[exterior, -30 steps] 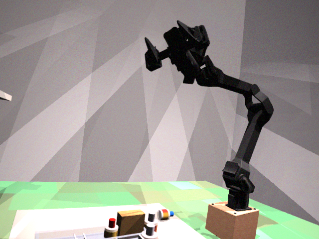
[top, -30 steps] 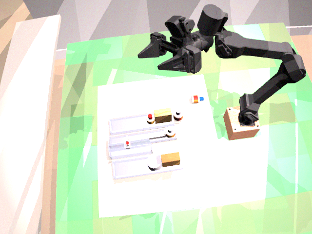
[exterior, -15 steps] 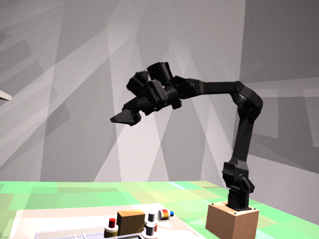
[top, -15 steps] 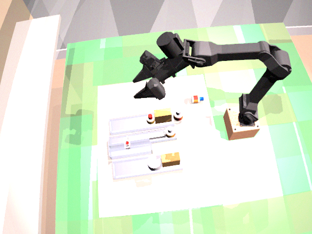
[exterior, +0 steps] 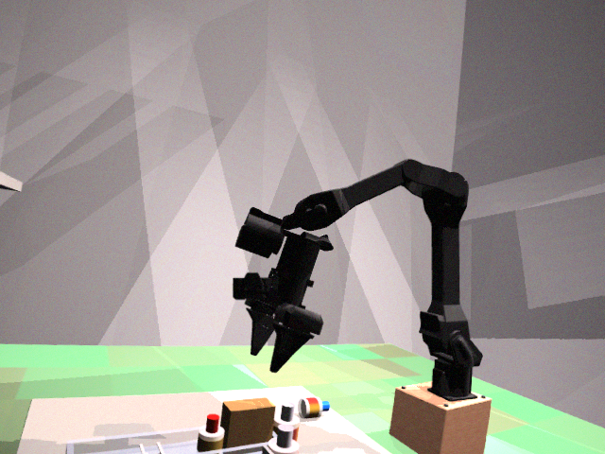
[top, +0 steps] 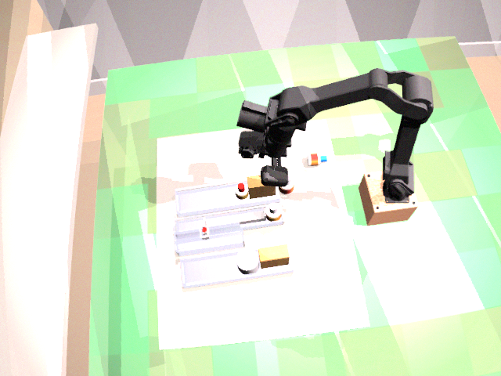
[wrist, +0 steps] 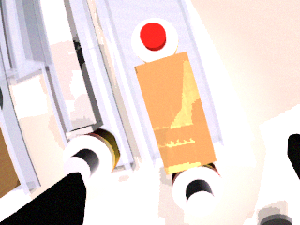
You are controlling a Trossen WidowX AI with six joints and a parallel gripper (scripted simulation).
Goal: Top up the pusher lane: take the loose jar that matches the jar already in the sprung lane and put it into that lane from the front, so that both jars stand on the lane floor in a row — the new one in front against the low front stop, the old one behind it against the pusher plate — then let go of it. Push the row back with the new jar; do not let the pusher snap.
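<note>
Now: the small jar 15 cm behind my gripper tip, 10 cm to the right of it and 12 cm below it. Round my gripper tip: sprung lane: 13 cm ahead, 13 cm to the left, 12 cm below.
</note>
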